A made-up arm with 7 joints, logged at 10 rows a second.
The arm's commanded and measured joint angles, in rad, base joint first. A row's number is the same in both.
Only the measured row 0 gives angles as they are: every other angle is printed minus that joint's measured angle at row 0.
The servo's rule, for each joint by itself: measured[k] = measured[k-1] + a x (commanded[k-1-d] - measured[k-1]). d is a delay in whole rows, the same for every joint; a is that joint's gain. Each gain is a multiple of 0.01, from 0.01 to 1. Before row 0 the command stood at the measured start. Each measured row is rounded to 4 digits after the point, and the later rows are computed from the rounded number. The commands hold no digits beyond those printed.
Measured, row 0:
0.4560, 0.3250, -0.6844, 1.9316, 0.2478, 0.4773, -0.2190
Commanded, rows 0 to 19:
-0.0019, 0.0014, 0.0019, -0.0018, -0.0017, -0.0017, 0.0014
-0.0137, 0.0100, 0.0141, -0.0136, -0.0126, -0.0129, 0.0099
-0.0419, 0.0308, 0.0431, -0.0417, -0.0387, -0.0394, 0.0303
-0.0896, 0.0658, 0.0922, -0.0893, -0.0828, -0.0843, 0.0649
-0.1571, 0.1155, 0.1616, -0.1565, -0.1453, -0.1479, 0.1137
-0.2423, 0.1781, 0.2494, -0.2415, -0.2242, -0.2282, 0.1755
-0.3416, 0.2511, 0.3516, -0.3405, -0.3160, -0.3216, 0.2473
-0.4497, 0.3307, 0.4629, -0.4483, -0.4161, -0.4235, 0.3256
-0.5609, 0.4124, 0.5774, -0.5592, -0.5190, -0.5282, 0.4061
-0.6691, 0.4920, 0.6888, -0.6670, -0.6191, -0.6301, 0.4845
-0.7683, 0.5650, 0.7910, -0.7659, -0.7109, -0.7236, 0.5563
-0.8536, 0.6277, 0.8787, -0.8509, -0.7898, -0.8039, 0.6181
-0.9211, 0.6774, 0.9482, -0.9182, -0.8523, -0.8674, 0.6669
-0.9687, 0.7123, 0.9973, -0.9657, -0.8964, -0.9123, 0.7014
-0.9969, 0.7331, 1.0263, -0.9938, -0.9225, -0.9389, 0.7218
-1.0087, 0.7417, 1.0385, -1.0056, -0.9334, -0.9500, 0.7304
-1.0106, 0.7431, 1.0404, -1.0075, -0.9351, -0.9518, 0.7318
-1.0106, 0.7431, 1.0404, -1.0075, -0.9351, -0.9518, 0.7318
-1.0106, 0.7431, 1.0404, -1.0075, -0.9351, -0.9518, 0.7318
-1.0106, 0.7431, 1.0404, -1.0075, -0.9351, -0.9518, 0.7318
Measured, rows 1 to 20:
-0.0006, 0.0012, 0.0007, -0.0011, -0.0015, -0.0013, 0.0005
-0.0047, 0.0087, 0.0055, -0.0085, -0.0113, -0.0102, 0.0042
-0.0162, 0.0275, 0.0190, -0.0281, -0.0354, -0.0327, 0.0144
-0.0390, 0.0601, 0.0454, -0.0642, -0.0771, -0.0724, 0.0341
-0.0756, 0.1072, 0.0872, -0.1187, -0.1371, -0.1305, 0.0651
-0.1273, 0.1675, 0.1456, -0.1912, -0.2137, -0.2057, 0.1082
-0.1937, 0.2386, 0.2198, -0.2793, -0.3037, -0.2949, 0.1624
-0.2731, 0.3169, 0.3073, -0.3790, -0.4026, -0.3939, 0.2260
-0.3623, 0.3981, 0.4045, -0.4853, -0.5050, -0.4973, 0.2962
-0.4574, 0.4779, 0.5068, -0.5925, -0.6054, -0.5996, 0.3696
-0.5538, 0.5519, 0.6091, -0.6948, -0.6982, -0.6951, 0.4424
-0.6467, 0.6163, 0.7062, -0.7869, -0.7788, -0.7789, 0.5109
-0.7318, 0.6682, 0.7933, -0.8644, -0.8435, -0.8470, 0.5717
-0.8052, 0.7057, 0.8667, -0.9242, -0.8901, -0.8973, 0.6223
-0.8646, 0.7290, 0.9242, -0.9653, -0.9186, -0.9293, 0.6611
-0.9093, 0.7398, 0.9653, -0.9891, -0.9316, -0.9452, 0.6881
-0.9407, 0.7426, 0.9923, -1.0000, -0.9347, -0.9503, 0.7051
-0.9624, 0.7430, 1.0096, -1.0044, -0.9351, -0.9515, 0.7155
-0.9773, 0.7431, 1.0207, -1.0062, -0.9351, -0.9517, 0.7219
-0.9876, 0.7431, 1.0278, -1.0070, -0.9351, -0.9518, 0.7258
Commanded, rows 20 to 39:
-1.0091, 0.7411, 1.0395, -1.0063, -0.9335, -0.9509, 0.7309
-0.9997, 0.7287, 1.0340, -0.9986, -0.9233, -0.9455, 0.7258
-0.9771, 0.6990, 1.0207, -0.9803, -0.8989, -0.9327, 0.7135
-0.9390, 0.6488, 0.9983, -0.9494, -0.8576, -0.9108, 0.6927
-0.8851, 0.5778, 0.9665, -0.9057, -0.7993, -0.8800, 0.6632
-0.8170, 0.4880, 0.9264, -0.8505, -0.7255, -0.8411, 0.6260
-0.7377, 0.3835, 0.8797, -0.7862, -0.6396, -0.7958, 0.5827
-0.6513, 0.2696, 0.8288, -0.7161, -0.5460, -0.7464, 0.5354
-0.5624, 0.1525, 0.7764, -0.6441, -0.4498, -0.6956, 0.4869
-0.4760, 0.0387, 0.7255, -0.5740, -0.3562, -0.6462, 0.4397
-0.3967, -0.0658, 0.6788, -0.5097, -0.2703, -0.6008, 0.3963
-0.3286, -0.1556, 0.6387, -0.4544, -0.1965, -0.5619, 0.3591
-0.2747, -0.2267, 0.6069, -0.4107, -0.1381, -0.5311, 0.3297
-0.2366, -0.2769, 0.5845, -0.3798, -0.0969, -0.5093, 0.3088
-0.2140, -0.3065, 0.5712, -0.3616, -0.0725, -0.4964, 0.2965
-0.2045, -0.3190, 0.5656, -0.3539, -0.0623, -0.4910, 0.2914
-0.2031, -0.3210, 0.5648, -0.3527, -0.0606, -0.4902, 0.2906
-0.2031, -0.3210, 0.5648, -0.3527, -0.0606, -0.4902, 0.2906
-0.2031, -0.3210, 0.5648, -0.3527, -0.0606, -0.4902, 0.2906
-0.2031, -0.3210, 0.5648, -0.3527, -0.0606, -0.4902, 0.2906
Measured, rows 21 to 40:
-0.9943, 0.7414, 1.0320, -1.0066, -0.9337, -0.9511, 0.7278
-0.9960, 0.7306, 1.0327, -1.0019, -0.9245, -0.9468, 0.7270
-0.9901, 0.7037, 1.0284, -0.9892, -0.9020, -0.9359, 0.7217
-0.9743, 0.6570, 1.0176, -0.9657, -0.8629, -0.9166, 0.7104
-0.9466, 0.5897, 0.9992, -0.9303, -0.8069, -0.8884, 0.6920
-0.9064, 0.5033, 0.9730, -0.8832, -0.7353, -0.8520, 0.6663
-0.8541, 0.4015, 0.9394, -0.8260, -0.6511, -0.8087, 0.6337
-0.7912, 0.2894, 0.8996, -0.7612, -0.5586, -0.7607, 0.5954
-0.7203, 0.1730, 0.8552, -0.6921, -0.4629, -0.7106, 0.5531
-0.6446, 0.0588, 0.8085, -0.6224, -0.3690, -0.6610, 0.5089
-0.5678, -0.0471, 0.7618, -0.5559, -0.2821, -0.6146, 0.4650
-0.4936, -0.1393, 0.7175, -0.4960, -0.2068, -0.5740, 0.4237
-0.4257, -0.2136, 0.6777, -0.4457, -0.1463, -0.5410, 0.3870
-0.3671, -0.2674, 0.6441, -0.4068, -0.1028, -0.5166, 0.3565
-0.3196, -0.3006, 0.6179, -0.3801, -0.0761, -0.5010, 0.3331
-0.2839, -0.3162, 0.5991, -0.3646, -0.0640, -0.4933, 0.3168
-0.2589, -0.3203, 0.5868, -0.3576, -0.0610, -0.4909, 0.3066
-0.2416, -0.3209, 0.5789, -0.3547, -0.0606, -0.4904, 0.3004
-0.2297, -0.3210, 0.5738, -0.3535, -0.0606, -0.4902, 0.2966
-0.2215, -0.3210, 0.5706, -0.3530, -0.0606, -0.4902, 0.2943

